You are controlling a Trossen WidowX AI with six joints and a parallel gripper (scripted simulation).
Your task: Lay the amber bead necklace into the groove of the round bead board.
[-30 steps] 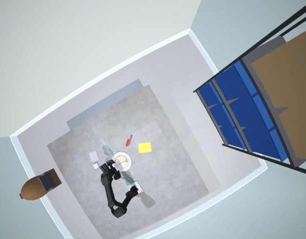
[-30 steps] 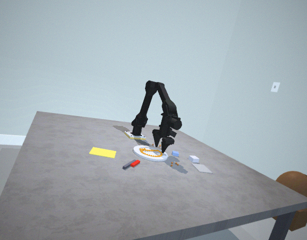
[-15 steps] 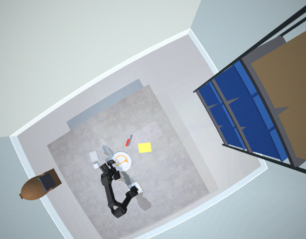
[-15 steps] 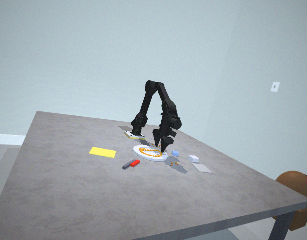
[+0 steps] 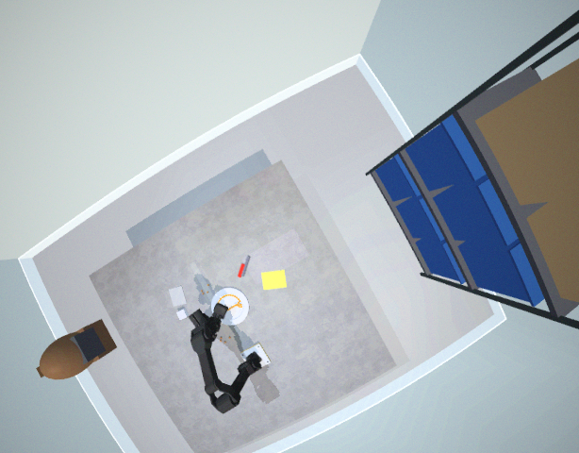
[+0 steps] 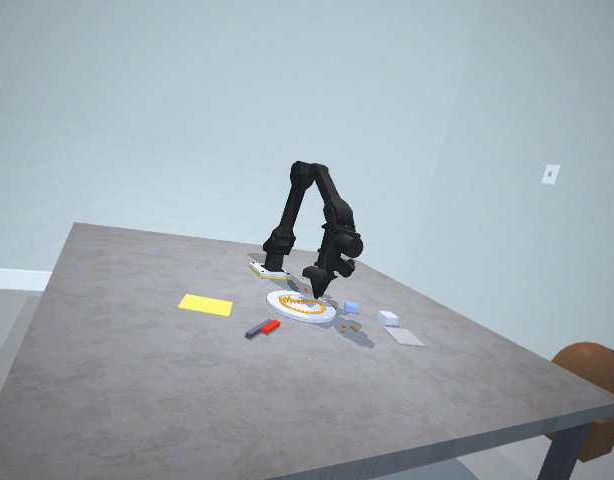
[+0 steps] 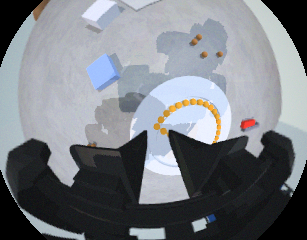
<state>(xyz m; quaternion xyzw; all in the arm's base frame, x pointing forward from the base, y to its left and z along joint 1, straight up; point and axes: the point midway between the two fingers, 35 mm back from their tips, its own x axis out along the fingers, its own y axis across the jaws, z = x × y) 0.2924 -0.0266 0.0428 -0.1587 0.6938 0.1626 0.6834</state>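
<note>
Right now the round white bead board is 6 cm to the right of my gripper tip and 2 cm below it. The rest, counted from my gripper tip: white block: 17 cm to the left, 14 cm ahead, 2 cm below; then blue block: 11 cm to the left, 4 cm ahead, 2 cm below; then grey sheet: 23 cm ahead, 13 cm to the left, 3 cm below.
</note>
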